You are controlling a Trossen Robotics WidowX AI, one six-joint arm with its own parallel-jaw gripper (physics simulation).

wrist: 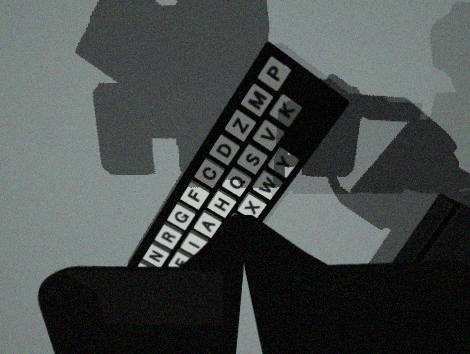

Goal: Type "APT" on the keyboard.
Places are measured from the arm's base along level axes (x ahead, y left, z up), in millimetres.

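Pixels of known places: gripper, fingertip midpoint: (pixel 242 225).
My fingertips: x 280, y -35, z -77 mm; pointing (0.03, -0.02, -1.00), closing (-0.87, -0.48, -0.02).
For each thing: its top centre in the pictures, then the offset to it from my fingertips. "spot": a spot on its surface instead. Level surfaces: height alone.
- black keyboard at a spot on its surface: (pixel 320 100) spot: 73 mm down, 21 mm back, 71 mm right
- P key at its top centre: (pixel 274 73) 68 mm down, 14 mm ahead, 69 mm right
- X key at its top centre: (pixel 252 207) 68 mm down, 19 mm back, 13 mm left
- pale table at its surface level: 85 mm down
The black keyboard (pixel 320 100) with pale lettered keys lies slanted across the middle of the wrist view. The P key (pixel 274 73) is at its upper end and the A key (pixel 208 225) is in the middle row, left of the fingertips. My gripper (pixel 242 225) is shut and empty. Its dark fingertips show over the lower right part of the keyboard, just below the X key (pixel 251 207). The fingers hide the keyboard's lower right end, and the T key does not show. Whether the tips touch the keyboard cannot be told.
A dark box-like object (pixel 450 230) with a slanted edge stands at the right, partly hidden by the right finger. Grey shadows of the arm fall on the pale table (pixel 45 200) and across the upper keys.
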